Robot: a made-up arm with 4 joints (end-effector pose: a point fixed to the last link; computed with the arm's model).
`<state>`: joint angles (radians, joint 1 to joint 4).
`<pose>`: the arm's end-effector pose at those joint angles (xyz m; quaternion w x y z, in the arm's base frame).
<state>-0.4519 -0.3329 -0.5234 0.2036</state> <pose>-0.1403 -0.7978 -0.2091 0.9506 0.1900 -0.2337 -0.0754</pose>
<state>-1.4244 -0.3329 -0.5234 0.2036</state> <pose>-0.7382 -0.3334 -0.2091 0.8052 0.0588 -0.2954 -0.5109</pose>
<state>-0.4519 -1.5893 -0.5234 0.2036</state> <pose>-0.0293 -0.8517 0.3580 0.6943 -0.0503 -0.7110 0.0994</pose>
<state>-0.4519 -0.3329 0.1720 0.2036</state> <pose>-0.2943 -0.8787 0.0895 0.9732 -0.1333 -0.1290 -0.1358</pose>
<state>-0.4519 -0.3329 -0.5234 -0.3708</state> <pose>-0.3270 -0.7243 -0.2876 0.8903 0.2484 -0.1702 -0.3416</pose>
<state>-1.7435 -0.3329 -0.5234 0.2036</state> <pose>-0.8056 -0.0850 -0.2091 0.7138 0.0112 -0.3010 -0.6323</pose>
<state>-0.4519 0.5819 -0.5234 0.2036</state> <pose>-0.5183 -0.6143 -0.3258 0.9090 0.3239 0.1826 -0.1882</pose>
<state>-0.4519 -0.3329 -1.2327 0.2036</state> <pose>0.0432 -0.5346 -0.3542 0.8104 0.4962 -0.3115 -0.0046</pose>
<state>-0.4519 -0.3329 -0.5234 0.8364</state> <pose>0.0501 -0.7458 -0.0784 0.9269 0.1079 -0.2812 0.2241</pose>
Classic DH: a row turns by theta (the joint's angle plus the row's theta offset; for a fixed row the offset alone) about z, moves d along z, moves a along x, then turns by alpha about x. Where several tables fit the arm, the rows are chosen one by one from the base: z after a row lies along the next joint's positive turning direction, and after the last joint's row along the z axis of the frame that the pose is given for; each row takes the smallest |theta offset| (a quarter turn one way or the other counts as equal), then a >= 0, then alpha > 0; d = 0 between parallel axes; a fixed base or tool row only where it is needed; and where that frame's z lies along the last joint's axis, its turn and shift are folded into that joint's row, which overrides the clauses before.
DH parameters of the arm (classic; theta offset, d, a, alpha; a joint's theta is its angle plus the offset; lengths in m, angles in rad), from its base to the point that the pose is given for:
joint 1: 0 0.1594 -0.1065 -1.5708
joint 2: 1.5708 -0.4132 0.1045 -1.5708
joint 3: 1.5708 -0.0528 0.1377 -1.5708
joint 4: 0.1661 0 0.3803 0
tool (fixed): 1.4047 -0.1213 0 0

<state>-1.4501 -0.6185 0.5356 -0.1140</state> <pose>-0.9230 -0.0320 0.2465 0.5950 -0.3797 -0.0743 -0.7045</pose>
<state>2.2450 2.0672 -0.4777 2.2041</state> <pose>0.4291 -0.1563 -0.0486 0.1410 -0.1040 -0.8371 -0.5183</pose>
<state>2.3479 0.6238 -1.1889 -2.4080</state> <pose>0.4260 -0.0569 0.2554 0.7830 -0.5608 0.1850 -0.1955</pose>
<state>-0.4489 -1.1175 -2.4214 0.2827</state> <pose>0.2695 -0.0989 0.2106 0.3389 0.6742 -0.4583 0.4696</pose>
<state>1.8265 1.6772 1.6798 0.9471</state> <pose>0.4683 0.1876 -0.2549 0.4628 0.6617 -0.2374 -0.5400</pose>
